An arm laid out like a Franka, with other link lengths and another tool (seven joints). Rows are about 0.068 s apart.
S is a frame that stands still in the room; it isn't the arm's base.
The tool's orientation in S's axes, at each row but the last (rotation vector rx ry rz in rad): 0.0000, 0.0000, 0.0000; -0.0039, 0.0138, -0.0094; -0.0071, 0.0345, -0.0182; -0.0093, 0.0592, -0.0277; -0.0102, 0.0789, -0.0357; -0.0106, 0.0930, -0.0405; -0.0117, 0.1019, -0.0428; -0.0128, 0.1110, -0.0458; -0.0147, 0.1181, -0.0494; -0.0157, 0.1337, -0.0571; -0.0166, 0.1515, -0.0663; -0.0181, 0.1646, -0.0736; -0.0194, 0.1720, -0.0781
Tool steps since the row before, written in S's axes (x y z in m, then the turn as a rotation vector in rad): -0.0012, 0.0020, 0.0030, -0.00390, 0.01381, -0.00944; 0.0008, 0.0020, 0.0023, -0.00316, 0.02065, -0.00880; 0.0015, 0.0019, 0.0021, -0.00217, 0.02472, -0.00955; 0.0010, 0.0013, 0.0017, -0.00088, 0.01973, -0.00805; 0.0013, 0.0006, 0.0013, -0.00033, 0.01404, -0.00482; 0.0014, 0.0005, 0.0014, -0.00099, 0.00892, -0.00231; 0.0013, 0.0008, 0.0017, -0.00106, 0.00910, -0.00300; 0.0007, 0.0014, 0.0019, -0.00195, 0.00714, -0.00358; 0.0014, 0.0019, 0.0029, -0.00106, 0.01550, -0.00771; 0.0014, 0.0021, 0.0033, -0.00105, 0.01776, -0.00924; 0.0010, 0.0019, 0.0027, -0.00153, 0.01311, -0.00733; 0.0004, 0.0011, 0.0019, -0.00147, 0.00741, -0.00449; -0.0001, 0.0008, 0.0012, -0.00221, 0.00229, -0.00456
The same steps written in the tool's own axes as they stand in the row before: -0.0012, 0.0020, 0.0030, -0.00390, 0.01381, -0.00944; 0.0007, 0.0020, 0.0023, -0.00323, 0.02065, -0.00876; 0.0014, 0.0019, 0.0022, -0.00229, 0.02475, -0.00945; 0.0009, 0.0013, 0.0018, -0.00095, 0.01978, -0.00792; 0.0012, 0.0006, 0.0014, -0.00046, 0.01407, -0.00471; 0.0012, 0.0005, 0.0015, -0.00114, 0.00890, -0.00231; 0.0011, 0.0008, 0.0018, -0.00114, 0.00909, -0.00301; 0.0004, 0.0014, 0.0020, -0.00187, 0.00710, -0.00370; 0.0010, 0.0019, 0.0031, -0.00092, 0.01556, -0.00760; 0.0008, 0.0021, 0.0035, -0.00084, 0.01785, -0.00909; 0.0005, 0.0019, 0.0028, -0.00129, 0.01314, -0.00733; 0.0000, 0.0011, 0.0020, -0.00127, 0.00739, -0.00458; -0.0004, 0.0008, 0.0012, -0.00158, 0.00223, -0.00484
